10 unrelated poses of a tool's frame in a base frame.
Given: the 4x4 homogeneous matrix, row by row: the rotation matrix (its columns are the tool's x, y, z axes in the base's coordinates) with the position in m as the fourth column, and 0 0 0 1 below. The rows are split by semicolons.
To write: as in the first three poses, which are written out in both.
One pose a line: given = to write
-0.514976 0.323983 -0.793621 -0.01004; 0.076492 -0.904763 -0.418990 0.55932; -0.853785 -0.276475 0.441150 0.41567; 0 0 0 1 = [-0.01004 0.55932 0.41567 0.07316 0.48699 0.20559 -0.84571]
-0.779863 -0.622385 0.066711 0.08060; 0.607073 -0.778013 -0.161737 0.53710; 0.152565 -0.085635 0.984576 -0.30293; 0 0 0 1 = [0.08060 0.53710 -0.30293 0.32661 0.05825 -0.06572 0.94107]
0.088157 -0.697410 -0.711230 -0.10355; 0.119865 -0.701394 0.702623 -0.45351; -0.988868 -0.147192 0.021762 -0.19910; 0 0 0 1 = [-0.10355 -0.45351 -0.19910 0.31958 -0.66479 0.21719 0.63934]
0.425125 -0.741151 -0.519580 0.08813; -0.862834 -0.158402 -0.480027 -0.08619; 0.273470 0.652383 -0.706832 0.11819; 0 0 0 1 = [0.08813 -0.08619 0.11819 0.37413 0.75670 -0.52993 -0.08131]
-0.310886 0.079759 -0.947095 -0.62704; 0.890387 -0.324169 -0.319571 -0.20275; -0.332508 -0.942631 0.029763 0.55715; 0 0 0 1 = [-0.62704 -0.20275 0.55715 0.31413 -0.49586 -0.48912 0.64514]
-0.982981 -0.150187 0.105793 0.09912; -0.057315 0.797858 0.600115 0.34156; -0.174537 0.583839 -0.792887 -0.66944; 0 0 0 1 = [0.09912 0.34156 -0.66944 0.07414 -0.05488 0.94521 0.31314]
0.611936 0.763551 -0.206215 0.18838; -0.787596 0.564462 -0.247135 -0.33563; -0.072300 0.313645 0.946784 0.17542; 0 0 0 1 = [0.18838 -0.33563 0.17542 0.88363 0.15866 -0.03789 -0.43886]
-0.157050 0.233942 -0.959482 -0.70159; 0.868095 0.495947 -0.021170 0.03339; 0.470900 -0.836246 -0.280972 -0.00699; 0 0 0 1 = [-0.70159 0.03339 -0.00699 0.51428 -0.39622 -0.69534 0.30827]
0.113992 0.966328 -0.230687 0.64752; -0.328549 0.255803 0.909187 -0.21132; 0.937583 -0.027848 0.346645 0.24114; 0 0 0 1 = [0.64752 -0.21132 0.24114 0.65506 -0.35761 -0.44586 -0.49418]
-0.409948 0.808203 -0.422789 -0.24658; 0.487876 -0.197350 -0.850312 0.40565; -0.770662 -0.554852 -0.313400 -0.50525; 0 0 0 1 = [-0.24658 0.40565 -0.50525 0.14080 0.52460 0.61766 -0.56875]
